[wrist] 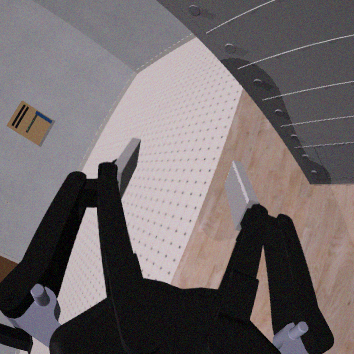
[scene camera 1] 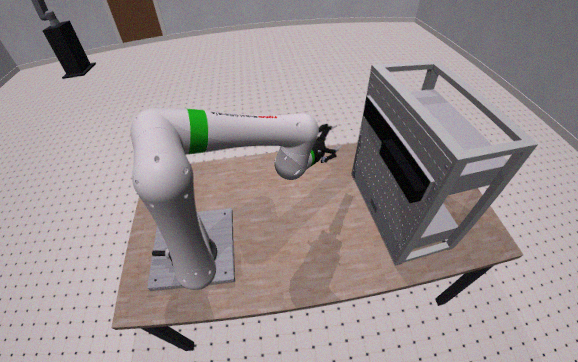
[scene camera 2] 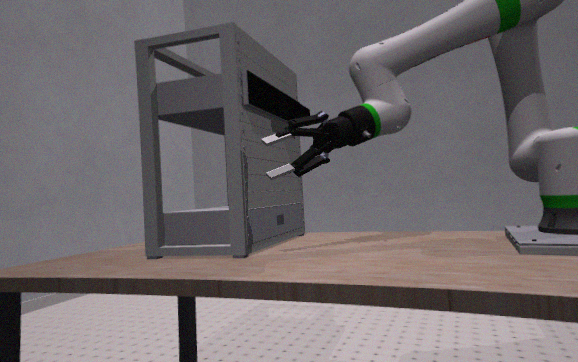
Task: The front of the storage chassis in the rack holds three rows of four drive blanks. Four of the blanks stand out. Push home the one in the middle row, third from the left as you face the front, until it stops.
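Places are measured from the arm's base along level axes (x left, y back, z up), in millimetres.
Pixels of known places: gripper, between the fingertips: (wrist: 184, 162) (scene camera 1: 337, 136) (scene camera 2: 266, 160); arm's base, origin of its link: (scene camera 2: 577, 231).
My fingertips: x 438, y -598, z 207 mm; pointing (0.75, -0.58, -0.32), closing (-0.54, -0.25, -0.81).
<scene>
Ahead of a thing's pixels: the offset from my fingertips to its top centre. "spot": to the spot under its first point. Level surfaces: height alone.
The storage chassis shows as a black band (scene camera 1: 406, 167) (scene camera 2: 272, 95) across the upper front of the grey rack @(dx -249, dy -271, dz +351 mm) (scene camera 1: 434, 215) (scene camera 2: 235, 175). Its separate drive blanks, and which ones stand out, cannot be told apart in the scene views; the chassis front does not show in the wrist view. My gripper (scene camera 1: 334, 140) (scene camera 2: 274, 157) (wrist: 184, 162) is partly open, with its two pale fingertips apart and nothing between them. It hangs in front of the rack, near its far side in scene camera 1, with the fingertips lower than the black band in scene camera 2.
The rack's dark front panel @(spot: dx -101, dy -102, dz +4 mm) (wrist: 310, 60) fills the upper right of the wrist view. The rack stands on a wooden table @(dz -234 mm) (scene camera 1: 280, 200) (scene camera 2: 380, 270). The arm's base plate (scene camera 1: 222, 255) (scene camera 2: 530, 246) is at the other end. A black pedestal (scene camera 1: 70, 47) stands on the floor far off.
</scene>
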